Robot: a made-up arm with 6 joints.
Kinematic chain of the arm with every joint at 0, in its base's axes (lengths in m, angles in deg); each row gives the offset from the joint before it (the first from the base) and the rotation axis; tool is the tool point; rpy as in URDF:
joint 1: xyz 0 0 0.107 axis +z
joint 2: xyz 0 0 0 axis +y
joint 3: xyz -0.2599 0 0.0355 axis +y
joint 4: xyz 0.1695 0 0.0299 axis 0.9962 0 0.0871
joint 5: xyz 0 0 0 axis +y
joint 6: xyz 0.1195 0 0.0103 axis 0.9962 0 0.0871
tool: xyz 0 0 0 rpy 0 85 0
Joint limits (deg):
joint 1: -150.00..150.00
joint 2: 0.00..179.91
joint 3: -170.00..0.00
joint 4: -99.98..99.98
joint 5: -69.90..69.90
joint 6: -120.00..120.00
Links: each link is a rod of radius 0.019 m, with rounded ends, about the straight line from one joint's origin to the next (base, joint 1, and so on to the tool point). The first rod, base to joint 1, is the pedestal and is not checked.
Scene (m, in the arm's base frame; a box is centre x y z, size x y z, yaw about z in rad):
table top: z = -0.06
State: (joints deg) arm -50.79 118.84 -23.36 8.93 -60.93 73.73
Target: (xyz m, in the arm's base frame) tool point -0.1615 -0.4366 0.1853
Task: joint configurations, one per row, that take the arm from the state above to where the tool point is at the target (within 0.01 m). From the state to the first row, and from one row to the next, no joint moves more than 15 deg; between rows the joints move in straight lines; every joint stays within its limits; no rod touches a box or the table.
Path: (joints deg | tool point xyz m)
1: -62.15 122.22 -36.57 9.76 -59.56 73.73 | 0.1348 -0.2926 0.0977
2: -73.51 125.61 -49.79 10.58 -58.18 73.73 | 0.0860 -0.3563 0.1137
3: -84.88 128.99 -63.00 11.41 -56.81 73.73 | 0.0164 -0.4054 0.1341
4: -96.24 132.38 -76.21 12.24 -55.43 73.73 | -0.0685 -0.4336 0.1583
5: -107.60 135.76 -89.42 13.06 -54.06 73.73 | -0.1615 -0.4366 0.1853

